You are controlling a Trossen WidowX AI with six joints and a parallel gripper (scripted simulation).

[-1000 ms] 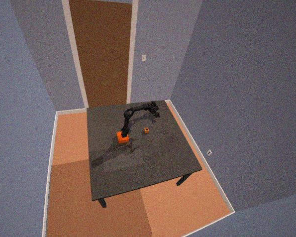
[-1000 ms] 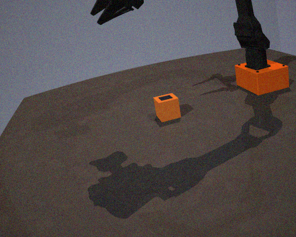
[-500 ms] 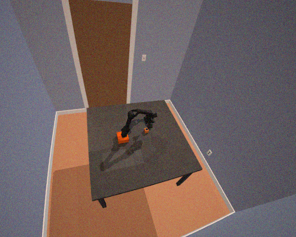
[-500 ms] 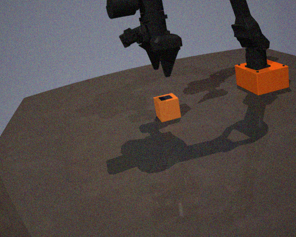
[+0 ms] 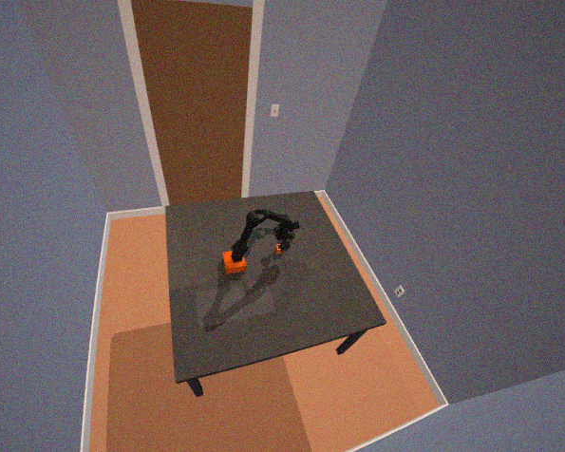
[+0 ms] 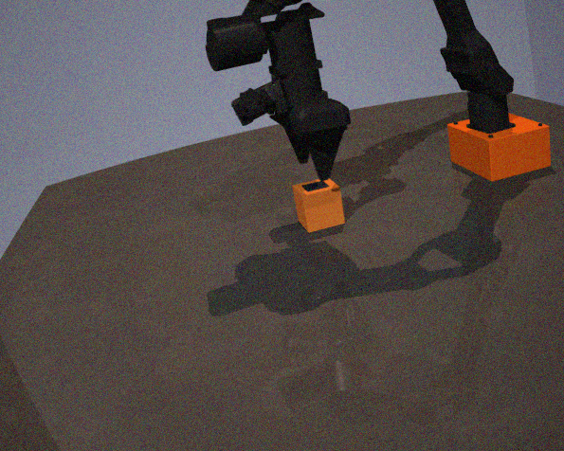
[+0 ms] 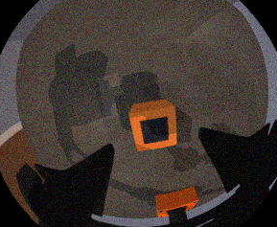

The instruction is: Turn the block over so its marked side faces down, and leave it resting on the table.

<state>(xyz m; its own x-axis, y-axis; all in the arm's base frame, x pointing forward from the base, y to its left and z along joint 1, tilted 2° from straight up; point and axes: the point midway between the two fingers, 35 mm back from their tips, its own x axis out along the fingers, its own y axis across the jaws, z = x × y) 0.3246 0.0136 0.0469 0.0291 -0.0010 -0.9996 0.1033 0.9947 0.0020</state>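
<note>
My gripper tip is 3 cm above the orange block.
</note>
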